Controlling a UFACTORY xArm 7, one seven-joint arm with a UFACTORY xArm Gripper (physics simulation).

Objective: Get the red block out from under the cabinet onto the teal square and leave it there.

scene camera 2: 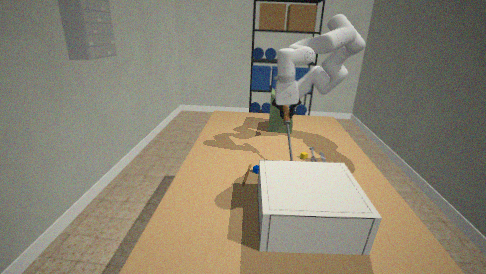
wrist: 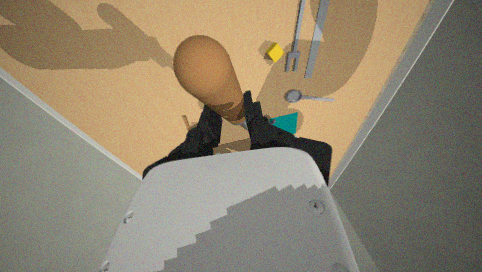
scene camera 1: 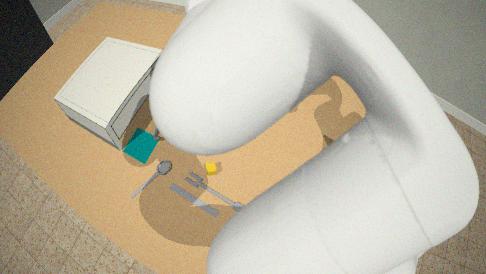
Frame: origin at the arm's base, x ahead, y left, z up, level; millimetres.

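Seen in the pictures: gripper, between the fingertips: (scene camera 2: 286,117) (wrist: 232,106).
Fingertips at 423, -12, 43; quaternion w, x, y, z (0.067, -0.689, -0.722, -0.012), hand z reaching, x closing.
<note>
Pixels of each thing's top centre, then the offset from my fingertips to it, as dx, dy, dz. "*": a spot on its surface instead.
- teal square, a spot on its surface: (scene camera 1: 141,146) (wrist: 284,125) * +224, +144, -203
- white cabinet, centre of its top: (scene camera 1: 104,74) (scene camera 2: 310,183) +436, +43, -68
- yellow block, centre of its top: (scene camera 1: 210,167) (wrist: 276,53) (scene camera 2: 304,153) -2, +106, -178
- spoon, a spot on its surface: (scene camera 1: 164,167) (wrist: 293,96) * +120, +164, -201
- fork, centre of its top: (scene camera 1: 212,191) (wrist: 299,28) -35, +159, -195
- flat grey strip, centre of its top: (scene camera 1: 193,199) (wrist: 315,44) +2, +204, -202
- blue block, centre of its top: (scene camera 2: 257,166) +160, -124, -178
- thin wooden stick, centre of its top: (scene camera 2: 247,174) +195, -165, -196
My gripper (scene camera 2: 287,110) (wrist: 232,106) is shut on the wooden handle of a hooked tool (scene camera 2: 289,142) (wrist: 202,62), whose grey shaft points down. The arm hides the gripper in scene camera 1; a small grey part of the tool (scene camera 1: 157,134) shows at the right edge of the teal square. The teal square (scene camera 1: 141,146) (wrist: 288,122) lies flat near the front corner of the white cabinet (scene camera 1: 107,80) (scene camera 2: 315,190); it is partly hidden by a finger in the wrist view. I cannot make out the red block in any view.
A yellow block (scene camera 1: 211,168) (scene camera 2: 304,155) (wrist: 275,52), a spoon (scene camera 1: 164,167) (wrist: 293,96), a fork (scene camera 1: 215,191) (wrist: 293,60) and a flat grey strip (scene camera 1: 182,193) (wrist: 314,52) lie on the table. A blue block (scene camera 2: 256,169) and a thin wooden stick (scene camera 2: 247,175) are beside the cabinet.
</note>
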